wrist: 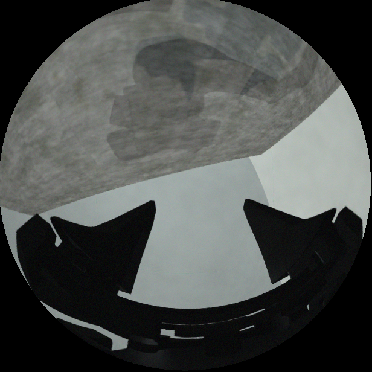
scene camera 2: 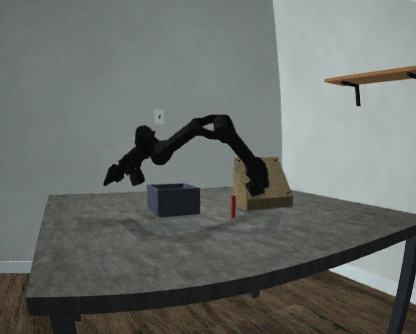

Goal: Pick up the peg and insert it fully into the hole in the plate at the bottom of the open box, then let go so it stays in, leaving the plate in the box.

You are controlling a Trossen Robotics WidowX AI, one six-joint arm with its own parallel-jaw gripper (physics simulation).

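Observation:
A thin red peg stands upright on the table, right of the box in the scene view. The open dark blue-grey box stands on the table near the middle. Its inside floor, the plate and the hole are hidden behind its walls. My gripper is open and empty, its two black fingers wide apart in the wrist view. It hangs in the air to the left of the box, above table height, far from the peg. Neither peg nor box shows in the wrist view.
A slanted tan board on a wooden base stands right of the peg, behind the arm's lower part. The grey table has its far edge near the wall. A wooden shelf hangs on the right wall.

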